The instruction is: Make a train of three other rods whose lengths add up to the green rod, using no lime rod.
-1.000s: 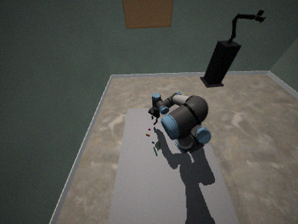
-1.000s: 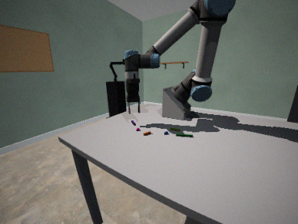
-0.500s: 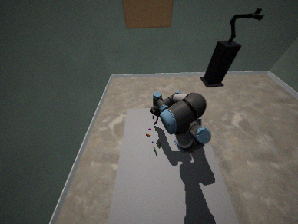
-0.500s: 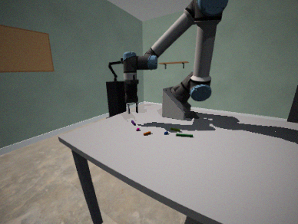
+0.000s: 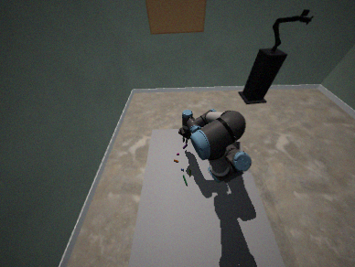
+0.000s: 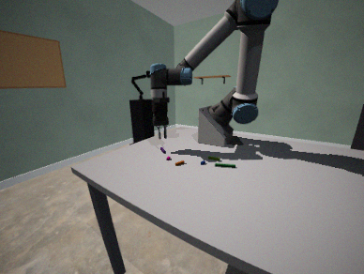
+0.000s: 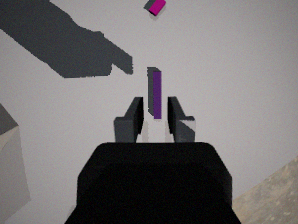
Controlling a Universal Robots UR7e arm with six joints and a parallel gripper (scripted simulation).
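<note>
The purple rod lies 8 cm below my hand. Also, from my hand: lime rod: 1 cm behind, 26 cm to the left, 8 cm below; magenta rod: 8 cm ahead, 8 cm to the left, 8 cm below; orange rod: 10 cm ahead, 14 cm to the left, 8 cm below.
</note>
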